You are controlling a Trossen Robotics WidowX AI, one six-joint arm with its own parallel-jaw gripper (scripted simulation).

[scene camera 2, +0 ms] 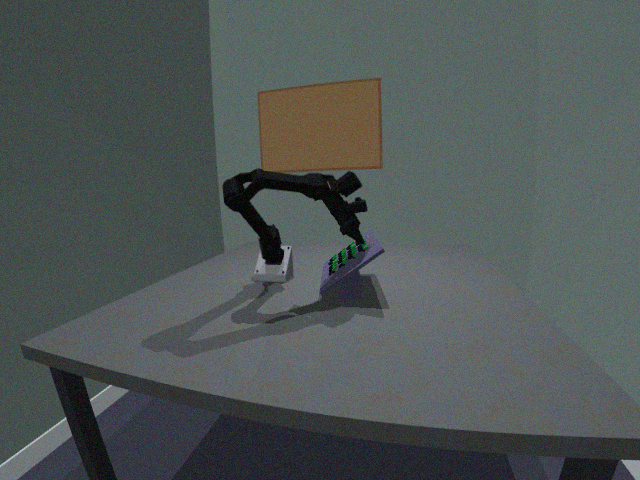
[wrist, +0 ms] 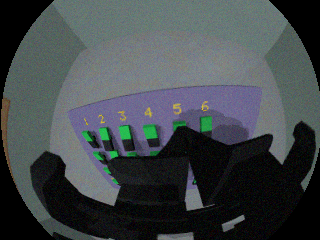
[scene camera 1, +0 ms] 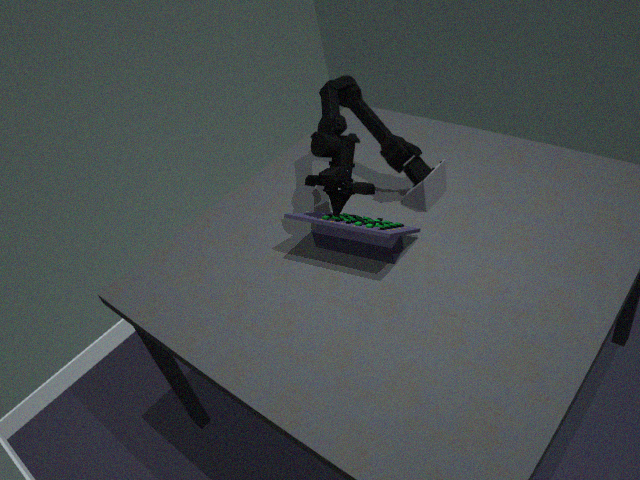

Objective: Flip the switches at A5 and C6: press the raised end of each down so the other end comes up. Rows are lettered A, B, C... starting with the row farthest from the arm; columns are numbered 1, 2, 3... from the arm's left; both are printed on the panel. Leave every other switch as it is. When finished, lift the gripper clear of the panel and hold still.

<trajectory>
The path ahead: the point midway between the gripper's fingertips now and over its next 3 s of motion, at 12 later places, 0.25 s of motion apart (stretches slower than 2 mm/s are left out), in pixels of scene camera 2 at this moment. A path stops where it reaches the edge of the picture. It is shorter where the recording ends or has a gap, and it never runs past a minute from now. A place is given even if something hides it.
My gripper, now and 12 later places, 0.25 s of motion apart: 363,243; 363,243; 363,244; 364,244; 364,244; 358,239; 353,231; 342,237; 336,245; 338,250; 340,254; 342,257; 343,259
</trajectory>
